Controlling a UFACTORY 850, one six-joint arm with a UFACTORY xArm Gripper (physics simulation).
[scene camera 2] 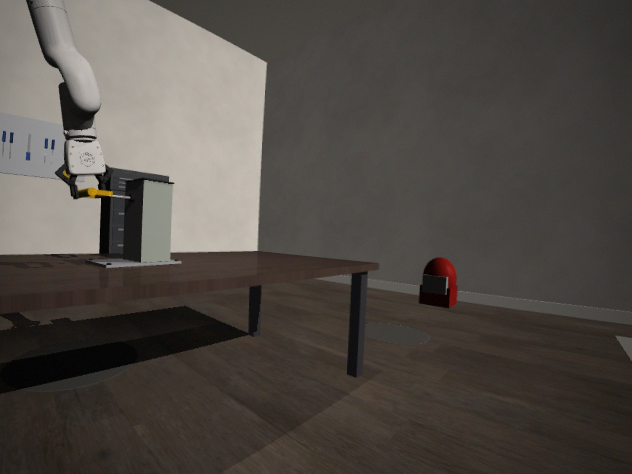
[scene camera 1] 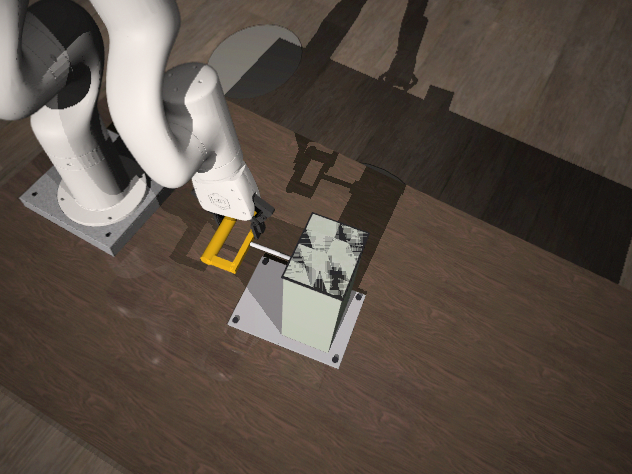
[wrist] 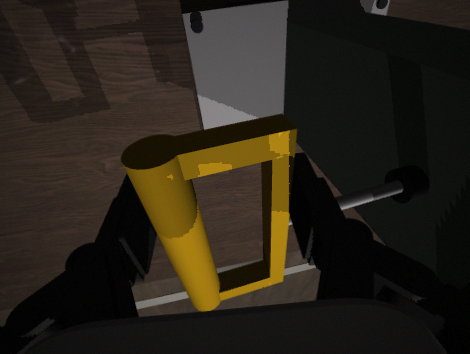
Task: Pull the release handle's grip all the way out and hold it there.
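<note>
The release handle's yellow grip [scene camera 1: 220, 238] [scene camera 2: 94, 192] [wrist: 175, 215] is a rectangular loop with a thick round bar on the side away from the housing. My gripper [scene camera 1: 237, 228] [scene camera 2: 90, 191] [wrist: 220, 183] is shut on the loop, one finger outside the round bar and the other outside the opposite thin bar. A length of metal rod [scene camera 1: 269, 251] [scene camera 2: 121, 196] [wrist: 372, 195] shows between the grip and the pale green housing [scene camera 1: 310, 313] [scene camera 2: 157, 221]. The grip is level, high above the table. In scene camera 1 the far finger is mostly hidden.
The housing stands on a light base plate [scene camera 1: 255, 316] [wrist: 240, 55] bolted to the brown wooden table [scene camera 1: 433, 357] [scene camera 2: 214, 270]. My arm's grey base block [scene camera 1: 114, 239] is at the table's left. A dark drawer cabinet [scene camera 2: 117, 224] and a red object [scene camera 2: 440, 270] are in the background.
</note>
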